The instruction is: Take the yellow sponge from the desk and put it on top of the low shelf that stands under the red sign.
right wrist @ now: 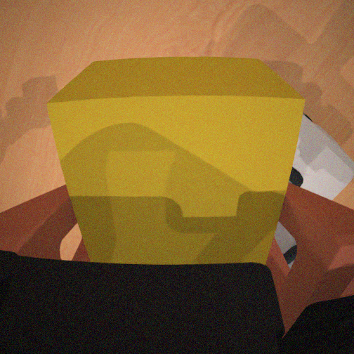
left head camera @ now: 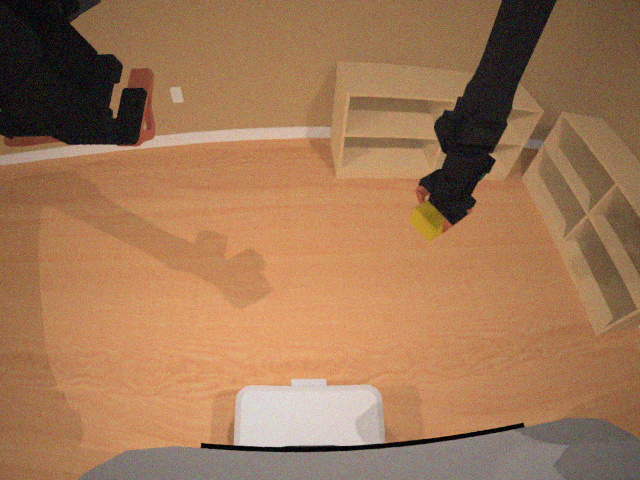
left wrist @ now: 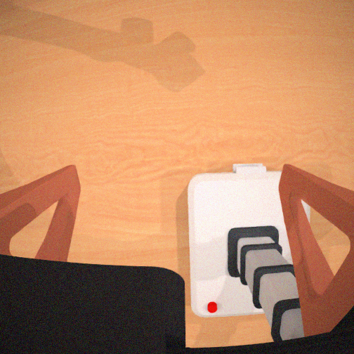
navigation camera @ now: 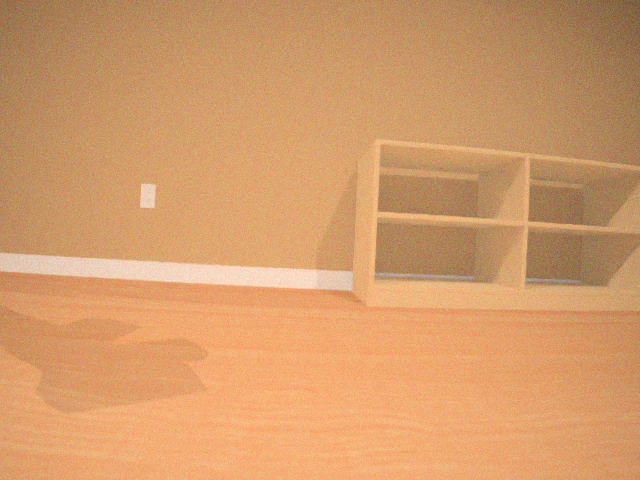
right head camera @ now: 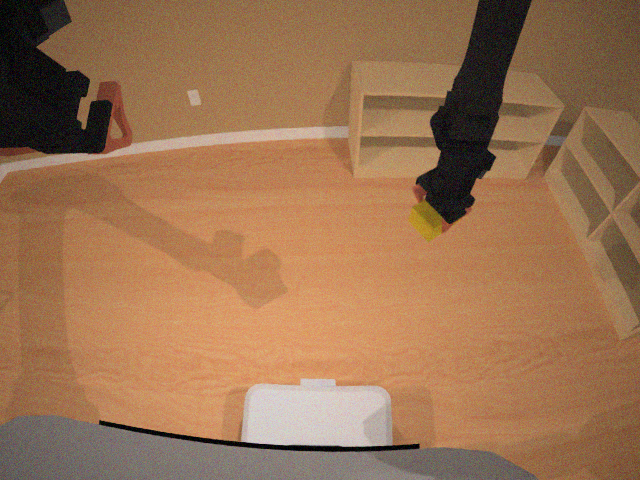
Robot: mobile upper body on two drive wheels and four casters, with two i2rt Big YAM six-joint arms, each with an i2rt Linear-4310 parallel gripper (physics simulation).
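Note:
The yellow sponge is held in the air, above the floor in the head camera views. My right gripper is shut on it, with a finger at each side. My left gripper is open and empty, at the upper left of the head camera views. A low wooden shelf stands against the wall, beyond the sponge. The red sign does not show, so I cannot tell whether this shelf is the one under it. The desk does not show.
A second low shelf stands at the right of the head camera views, angled to the first. A white plate is on the wall. The robot's white base shows at the bottom.

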